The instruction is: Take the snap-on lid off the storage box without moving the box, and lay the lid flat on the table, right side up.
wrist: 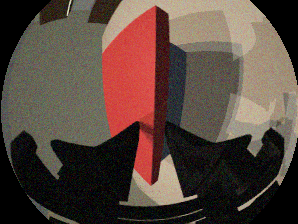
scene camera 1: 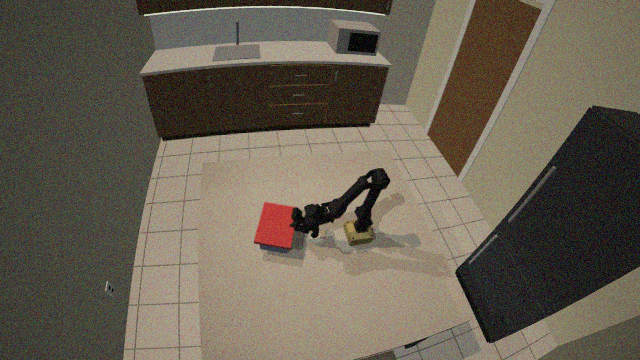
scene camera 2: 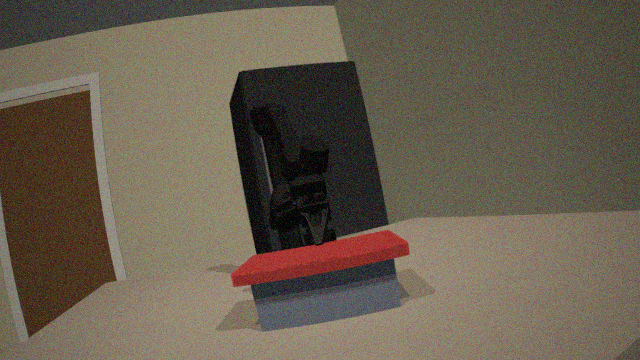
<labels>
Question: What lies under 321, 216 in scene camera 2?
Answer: My gripper.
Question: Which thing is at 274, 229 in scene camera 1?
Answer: A red lid.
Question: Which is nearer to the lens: the grey-blue storage box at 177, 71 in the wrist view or the red lid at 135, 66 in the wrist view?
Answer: The red lid.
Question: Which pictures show the red lid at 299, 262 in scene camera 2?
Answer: The wrist view, scene camera 1 and scene camera 2: all of them.
</labels>
